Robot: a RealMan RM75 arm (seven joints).
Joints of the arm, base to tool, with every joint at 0 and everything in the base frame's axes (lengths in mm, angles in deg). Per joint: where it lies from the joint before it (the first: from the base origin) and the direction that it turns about. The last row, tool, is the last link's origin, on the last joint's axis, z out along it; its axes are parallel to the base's.
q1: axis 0 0 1 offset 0.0 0.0 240.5
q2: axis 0 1 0 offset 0.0 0.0 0.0
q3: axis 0 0 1 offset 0.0 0.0 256.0
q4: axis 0 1 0 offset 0.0 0.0 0.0
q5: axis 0 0 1 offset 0.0 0.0 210.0
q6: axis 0 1 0 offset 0.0 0.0 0.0
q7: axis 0 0 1 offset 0.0 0.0 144.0
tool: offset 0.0 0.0 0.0
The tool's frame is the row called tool.
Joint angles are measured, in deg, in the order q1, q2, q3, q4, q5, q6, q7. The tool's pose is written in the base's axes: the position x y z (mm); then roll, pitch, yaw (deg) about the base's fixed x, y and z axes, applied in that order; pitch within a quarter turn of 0, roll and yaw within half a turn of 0. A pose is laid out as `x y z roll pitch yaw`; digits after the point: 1 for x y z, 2 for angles.
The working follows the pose.
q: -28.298 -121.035 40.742 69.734 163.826 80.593 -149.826
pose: -330.7 339.5 90.2 -142.65 -18.33 75.86
Where each joint sits with the arm in this pose, in the base's axes (m; each line is computed from the numbers above, not from the rounded line before):
q1: 0.0000 0.0000 0.2405
q2: 0.0000 0.0000 0.2405
q3: -0.1931 0.1040 0.1085
q4: -0.1931 0.1040 0.1085
q5: -0.2548 0.2832 0.1989
q6: -0.2548 0.2832 0.1989
q7: -0.3307 0.3395 0.0902
the tool: -0.3307 0.3395 0.0902

